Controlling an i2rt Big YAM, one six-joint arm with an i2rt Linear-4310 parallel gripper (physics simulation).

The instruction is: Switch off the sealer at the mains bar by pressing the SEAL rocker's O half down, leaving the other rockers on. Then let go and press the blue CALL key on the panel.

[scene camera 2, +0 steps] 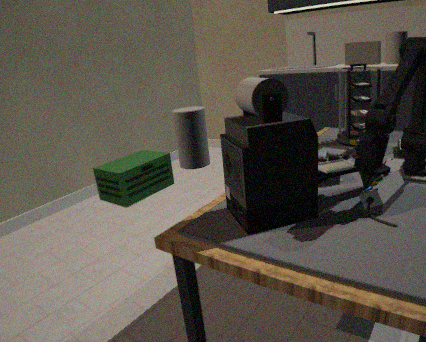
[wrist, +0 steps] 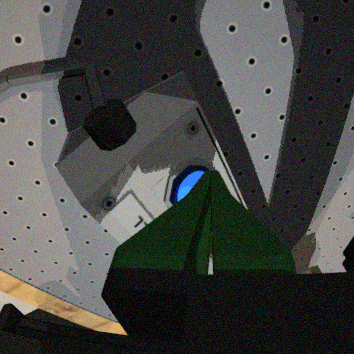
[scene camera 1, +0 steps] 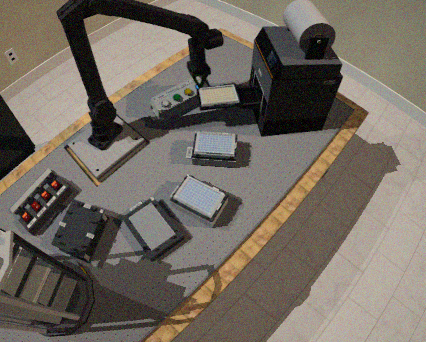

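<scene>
My gripper is shut and empty, with its green fingertips together. It points down at the blue CALL key at the end of the button panel. In the wrist view the tips overlap the key's edge and appear to touch it; the key face looks bright blue inside a dark ring. The CALL label is mostly hidden by the fingers. The mains bar lies at the left with several orange-red rockers; their labels and tilt are too small to read.
A plate in a tray sits close beside the panel, before the tall black machine. Two blue-white plates, a grey-topped block and a black block stand on the table. A cable runs from the panel.
</scene>
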